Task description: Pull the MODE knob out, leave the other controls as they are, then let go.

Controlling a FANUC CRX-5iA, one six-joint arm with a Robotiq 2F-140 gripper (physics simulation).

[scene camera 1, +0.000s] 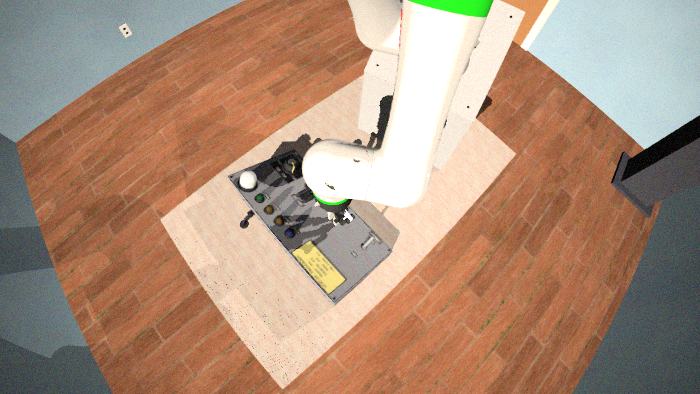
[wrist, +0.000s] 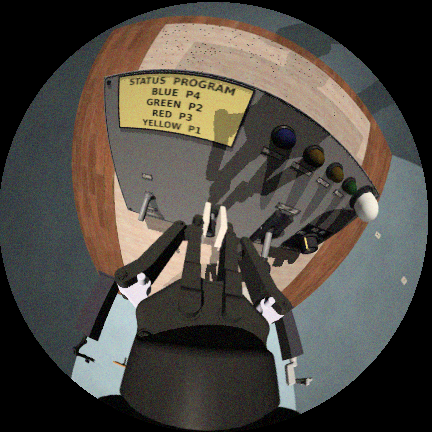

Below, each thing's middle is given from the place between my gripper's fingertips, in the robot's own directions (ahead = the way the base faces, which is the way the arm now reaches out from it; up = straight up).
I see my gripper 7 cm short of the control panel (scene camera 1: pixel 334 258), 6 cm to the left of it and 1 cm above it.
